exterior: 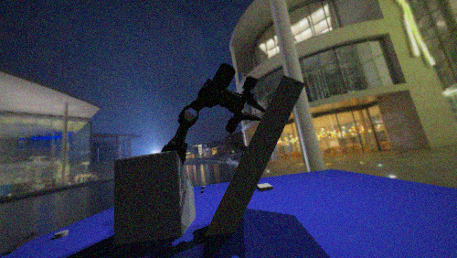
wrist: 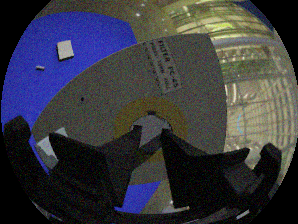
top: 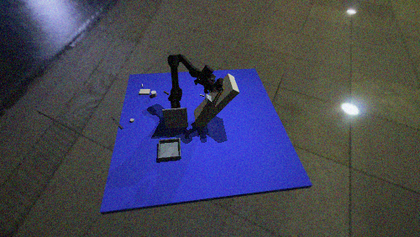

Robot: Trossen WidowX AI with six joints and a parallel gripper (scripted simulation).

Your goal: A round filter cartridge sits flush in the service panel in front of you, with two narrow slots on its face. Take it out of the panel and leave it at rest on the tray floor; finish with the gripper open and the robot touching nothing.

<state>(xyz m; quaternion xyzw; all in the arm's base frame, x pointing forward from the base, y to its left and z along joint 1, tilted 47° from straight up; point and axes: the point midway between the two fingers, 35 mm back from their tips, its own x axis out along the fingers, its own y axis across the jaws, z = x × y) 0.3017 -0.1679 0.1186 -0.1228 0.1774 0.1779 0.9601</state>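
Right now my gripper tip is 10 mm short of the round filter cartridge and 10 mm above it. From my gripper tip the other things lie so: tray: 430 mm behind, 240 mm to the right, 270 mm below.
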